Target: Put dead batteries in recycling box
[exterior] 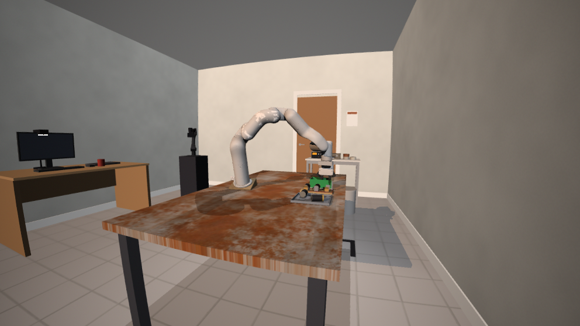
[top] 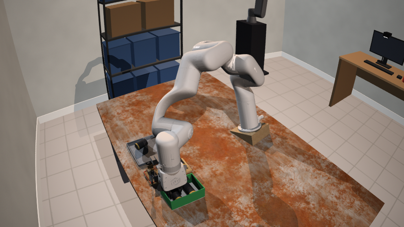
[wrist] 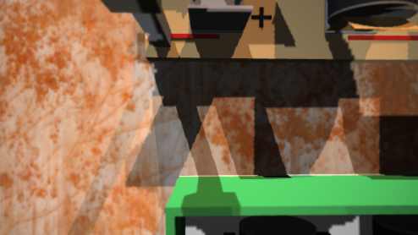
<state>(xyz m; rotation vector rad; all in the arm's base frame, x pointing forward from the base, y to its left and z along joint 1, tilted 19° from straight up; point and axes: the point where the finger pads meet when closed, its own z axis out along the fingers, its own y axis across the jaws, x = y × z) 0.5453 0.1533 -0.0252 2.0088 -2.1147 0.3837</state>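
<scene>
Now: the green recycling box 3 cm behind my hand, 2 cm below it and 1 cm to the left of it. Also, from my hand: grey tray (32 cm to the right, 5 cm behind, 3 cm below).
</scene>
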